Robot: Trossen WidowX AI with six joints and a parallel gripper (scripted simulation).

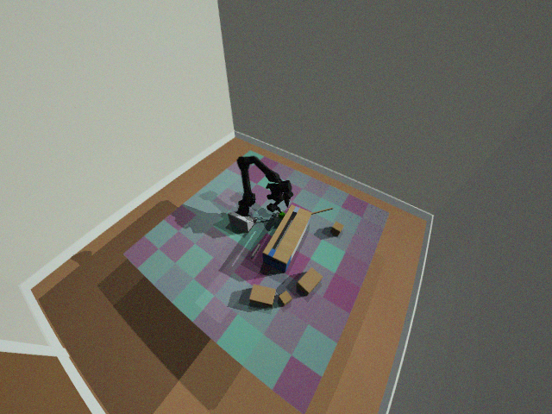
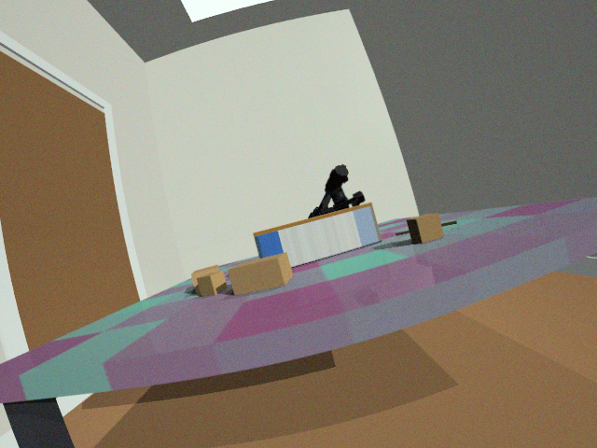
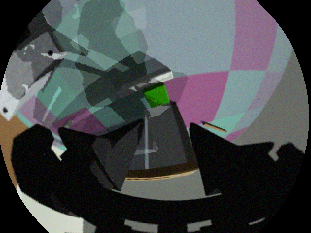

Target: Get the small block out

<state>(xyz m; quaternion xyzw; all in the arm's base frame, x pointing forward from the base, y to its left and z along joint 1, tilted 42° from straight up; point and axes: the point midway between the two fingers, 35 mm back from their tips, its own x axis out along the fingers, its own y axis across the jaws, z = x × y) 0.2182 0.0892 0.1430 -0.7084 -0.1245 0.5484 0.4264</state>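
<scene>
The green block lies 6 cm below my gripper tip and 1 cm behind it. Also, from my gripper tip: thin stick (20 cm ahead, 18 cm to the left, 7 cm below); long box (16 cm to the right, 8 cm ahead, 1 cm below); tan cube (36 cm ahead, 8 cm to the left, 5 cm below).
</scene>
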